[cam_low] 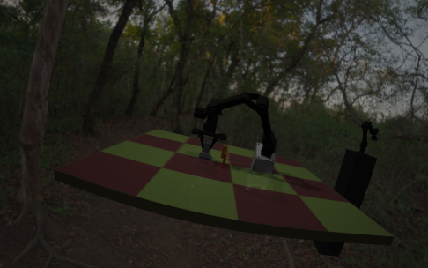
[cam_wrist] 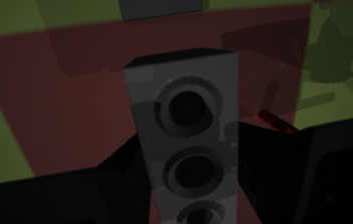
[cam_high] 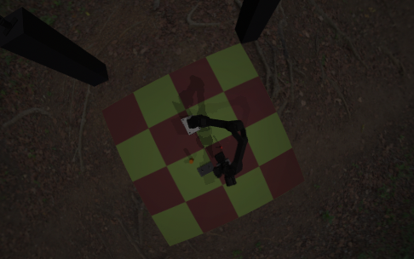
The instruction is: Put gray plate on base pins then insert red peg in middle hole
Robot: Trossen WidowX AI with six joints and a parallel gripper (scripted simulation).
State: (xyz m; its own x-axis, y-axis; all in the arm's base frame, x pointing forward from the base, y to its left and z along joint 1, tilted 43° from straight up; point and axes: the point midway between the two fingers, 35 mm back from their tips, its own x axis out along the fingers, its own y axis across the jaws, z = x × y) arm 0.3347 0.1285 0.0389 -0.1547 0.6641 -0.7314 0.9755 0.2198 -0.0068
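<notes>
Now: the gray slab 20 mm ahead of my gripper tip, 130 mm to the right of it and 70 mm below it. The rest, counted from my gripper tip: red peg (110 mm behind, 30 mm to the left, 30 mm below); then orange peg (90 mm behind, 210 mm to the right, 30 mm below); then gray plate (30 mm above).
</notes>
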